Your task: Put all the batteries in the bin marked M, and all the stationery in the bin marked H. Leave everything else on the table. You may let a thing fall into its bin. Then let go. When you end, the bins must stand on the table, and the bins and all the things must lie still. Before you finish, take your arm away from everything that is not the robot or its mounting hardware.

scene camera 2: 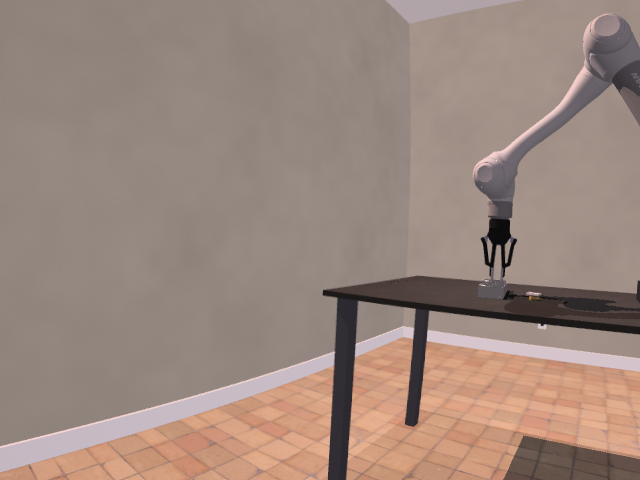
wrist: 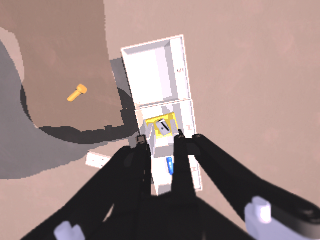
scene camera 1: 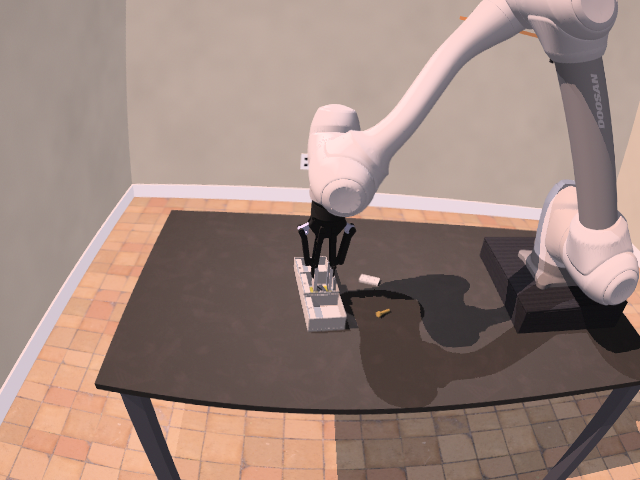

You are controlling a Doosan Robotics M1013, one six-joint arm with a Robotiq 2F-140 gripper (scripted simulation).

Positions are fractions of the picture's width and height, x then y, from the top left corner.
Scene:
my gripper: scene camera 2 0.78,0.60; wrist 0.51,0.54; scene camera 1 0.50,0.60

